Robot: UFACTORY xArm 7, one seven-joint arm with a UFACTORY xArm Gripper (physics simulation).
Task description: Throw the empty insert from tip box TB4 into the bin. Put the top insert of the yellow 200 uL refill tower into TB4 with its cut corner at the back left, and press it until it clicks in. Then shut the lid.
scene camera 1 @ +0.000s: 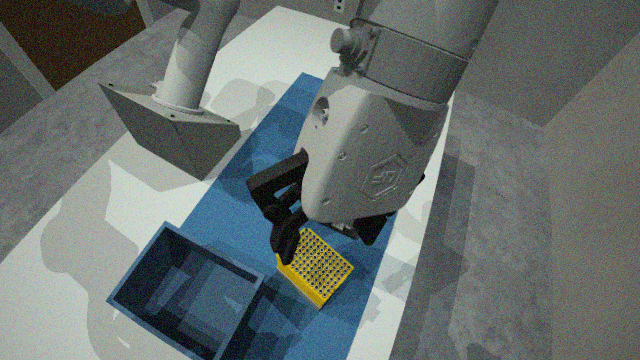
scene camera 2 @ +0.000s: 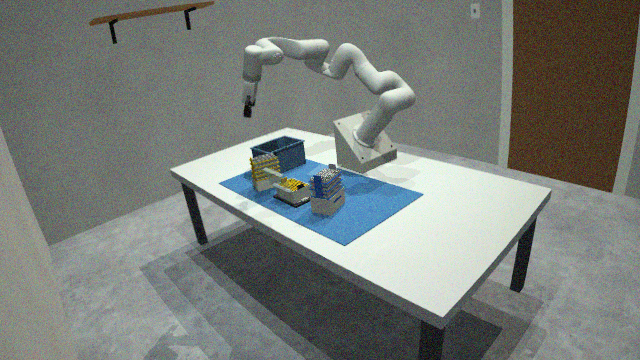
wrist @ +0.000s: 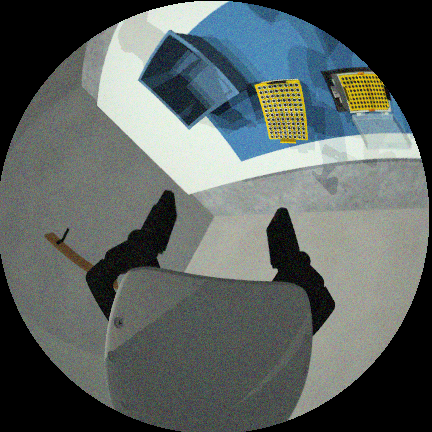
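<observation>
My gripper is open and empty, high above the table's far-left end in the scene camera 2 view. The yellow refill tower stands upright on the mat beside the bin. Tip box TB4 stands beyond the tower, with a yellow insert seated in it; the insert's holes look empty. TB4's clear lid is open. In the scene camera 1 view my gripper and arm hide TB4, and one finger overlaps the tower's corner.
A blue and white tower stands near TB4 on the blue mat. The arm's angled base stands behind the mat. A wooden shelf is on the wall.
</observation>
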